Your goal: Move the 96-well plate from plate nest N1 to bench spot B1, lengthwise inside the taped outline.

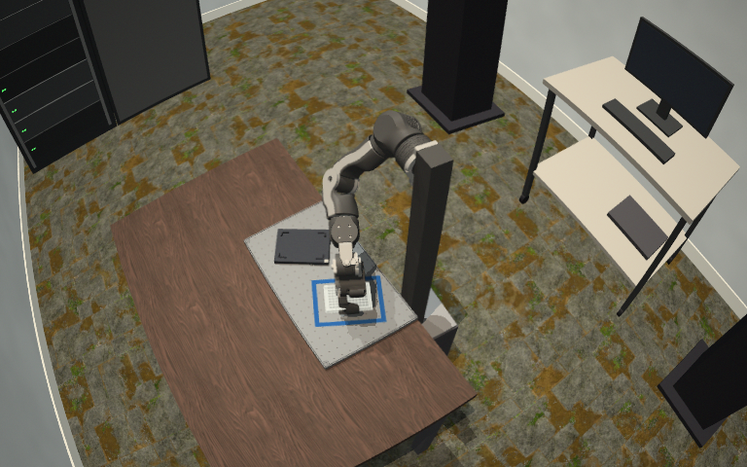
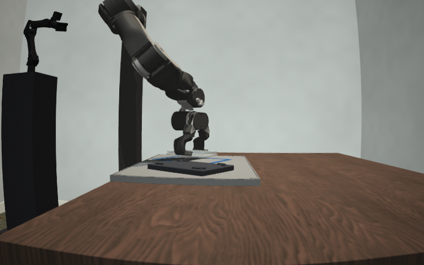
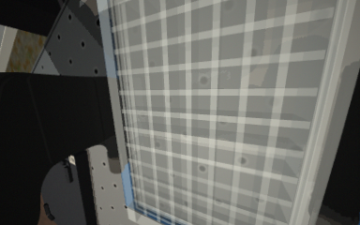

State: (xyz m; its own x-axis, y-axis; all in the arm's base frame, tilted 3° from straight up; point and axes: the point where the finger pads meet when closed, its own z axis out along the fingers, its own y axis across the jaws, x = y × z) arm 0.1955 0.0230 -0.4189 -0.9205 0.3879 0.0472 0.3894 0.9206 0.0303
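The 96-well plate lies right at my hand. Also, from my hand: black plate nest N1 (220 mm to the right, 30 mm ahead, 10 mm below).
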